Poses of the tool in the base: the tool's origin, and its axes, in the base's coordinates. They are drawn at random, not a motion.
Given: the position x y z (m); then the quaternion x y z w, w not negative.
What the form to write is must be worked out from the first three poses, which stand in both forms.
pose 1, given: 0.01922 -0.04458 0.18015 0.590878 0.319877 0.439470 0.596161
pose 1, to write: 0.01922 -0.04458 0.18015 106.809 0.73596 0.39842 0.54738
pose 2, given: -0.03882 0.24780 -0.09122 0.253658 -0.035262 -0.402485 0.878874
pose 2, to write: -0.03882 0.24780 -0.09122 56.986 0.53172 -0.07392 -0.84369
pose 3, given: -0.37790 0.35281 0.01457 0.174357 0.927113 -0.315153 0.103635
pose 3, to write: -0.37790 0.35281 0.01457 168.103 0.17530 0.93213 -0.31686
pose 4, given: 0.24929 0.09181 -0.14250 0.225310 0.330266 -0.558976 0.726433
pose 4, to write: 0.24929 0.09181 -0.14250 86.824 0.32785 0.48057 -0.81337
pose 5, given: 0.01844 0.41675 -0.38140 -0.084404 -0.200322 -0.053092 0.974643
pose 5, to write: 0.01844 0.41675 -0.38140 25.861 -0.37720 -0.89523 -0.23726
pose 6, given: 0.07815 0.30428 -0.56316 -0.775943 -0.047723 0.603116 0.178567
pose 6, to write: 0.07815 0.30428 -0.56316 159.427 -0.78862 -0.04850 0.61297
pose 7, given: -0.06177 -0.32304 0.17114 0.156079 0.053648 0.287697 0.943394
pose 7, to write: -0.06177 -0.32304 0.17114 38.741 0.47058 0.16175 0.86741
